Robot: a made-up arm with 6 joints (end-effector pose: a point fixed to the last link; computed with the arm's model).
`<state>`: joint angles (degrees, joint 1 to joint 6).
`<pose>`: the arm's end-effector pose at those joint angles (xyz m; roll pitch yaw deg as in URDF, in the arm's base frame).
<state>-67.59 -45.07 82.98 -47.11 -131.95 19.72</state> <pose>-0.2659 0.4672 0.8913 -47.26 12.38 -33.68</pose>
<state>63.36 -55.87 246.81 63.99 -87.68 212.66</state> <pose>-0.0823 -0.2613 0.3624 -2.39 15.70 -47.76</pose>
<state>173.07 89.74 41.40 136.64 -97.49 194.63</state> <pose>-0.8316 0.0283 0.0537 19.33 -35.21 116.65</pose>
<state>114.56 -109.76 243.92 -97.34 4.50 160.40</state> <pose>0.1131 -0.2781 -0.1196 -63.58 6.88 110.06</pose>
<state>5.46 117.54 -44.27 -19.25 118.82 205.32</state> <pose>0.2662 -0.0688 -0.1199 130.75 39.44 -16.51</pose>
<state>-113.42 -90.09 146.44 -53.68 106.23 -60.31</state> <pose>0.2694 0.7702 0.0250 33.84 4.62 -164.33</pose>
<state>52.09 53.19 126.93 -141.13 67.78 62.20</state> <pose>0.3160 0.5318 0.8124 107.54 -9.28 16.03</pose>
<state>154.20 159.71 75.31 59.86 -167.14 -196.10</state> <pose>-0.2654 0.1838 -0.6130 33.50 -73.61 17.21</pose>
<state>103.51 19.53 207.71 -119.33 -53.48 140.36</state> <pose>-0.0277 -0.0929 0.8187 141.05 28.32 -129.23</pose>
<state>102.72 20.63 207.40 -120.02 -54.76 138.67</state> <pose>-0.0327 -0.0810 0.8211 143.82 28.28 -130.70</pose>
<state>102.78 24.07 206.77 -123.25 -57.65 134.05</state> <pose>-0.0456 -0.0453 0.8244 152.82 29.20 -131.25</pose>
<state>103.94 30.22 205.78 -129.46 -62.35 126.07</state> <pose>-0.0693 0.0170 0.8228 169.15 31.69 -129.55</pose>
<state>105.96 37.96 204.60 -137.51 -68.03 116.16</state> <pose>-0.1024 0.0914 0.8085 -169.86 35.37 -124.23</pose>
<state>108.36 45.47 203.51 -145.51 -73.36 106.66</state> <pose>-0.1383 0.1567 0.7826 -148.96 38.71 -115.69</pose>
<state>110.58 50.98 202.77 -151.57 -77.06 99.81</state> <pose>-0.1677 0.1981 0.7563 -133.29 40.50 -107.02</pose>
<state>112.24 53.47 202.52 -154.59 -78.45 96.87</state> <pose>-0.1839 0.2125 0.7421 -126.05 40.99 -101.61</pose>
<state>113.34 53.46 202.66 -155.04 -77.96 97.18</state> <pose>-0.1879 0.2080 0.7410 -125.84 40.90 -99.76</pose>
